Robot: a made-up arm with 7 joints.
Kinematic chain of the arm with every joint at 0, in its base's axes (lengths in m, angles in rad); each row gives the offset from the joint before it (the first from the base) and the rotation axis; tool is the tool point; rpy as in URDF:
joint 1: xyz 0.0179 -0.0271 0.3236 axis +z
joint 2: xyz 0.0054 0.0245 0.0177 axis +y
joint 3: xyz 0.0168 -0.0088 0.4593 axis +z
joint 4: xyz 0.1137 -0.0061 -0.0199 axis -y
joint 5: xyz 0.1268 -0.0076 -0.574 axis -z
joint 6: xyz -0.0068 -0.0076 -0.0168 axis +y
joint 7: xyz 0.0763 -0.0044 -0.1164 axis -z
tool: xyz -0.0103 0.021 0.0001 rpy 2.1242 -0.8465 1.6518
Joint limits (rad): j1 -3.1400..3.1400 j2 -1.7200..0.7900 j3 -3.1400..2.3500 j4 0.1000..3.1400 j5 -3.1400..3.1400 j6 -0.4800..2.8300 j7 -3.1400..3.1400
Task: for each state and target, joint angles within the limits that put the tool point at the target. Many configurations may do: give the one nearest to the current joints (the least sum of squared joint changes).
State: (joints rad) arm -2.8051 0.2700 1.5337 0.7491 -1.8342 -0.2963 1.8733
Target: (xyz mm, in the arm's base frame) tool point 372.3 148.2 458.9
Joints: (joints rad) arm -2.1542 0.7828 2.3500 0.2677 -1.8962 -0.4800 1.8751
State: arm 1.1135 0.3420 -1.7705 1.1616 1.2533 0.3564 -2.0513
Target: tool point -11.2 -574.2 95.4
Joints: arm 0.7798 -0.3639 -2.4059 0.6261 1.2428 0.2929 -2.0875
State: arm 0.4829 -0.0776 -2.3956 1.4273 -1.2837 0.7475 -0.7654
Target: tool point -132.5 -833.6 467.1
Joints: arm 0.6333 -0.2279 -2.2847 1.1562 -1.2656 0.7431 -0.7563
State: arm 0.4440 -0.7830 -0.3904 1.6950 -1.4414 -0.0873 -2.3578
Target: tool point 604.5 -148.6 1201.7
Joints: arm 0.4110 -0.3393 -0.5145 1.6299 -1.4266 0.0019 -2.3580
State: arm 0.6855 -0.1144 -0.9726 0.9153 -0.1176 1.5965 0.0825
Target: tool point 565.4 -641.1 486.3
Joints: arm 0.1595 0.3352 -1.0923 1.2951 -0.1409 1.2444 0.1534
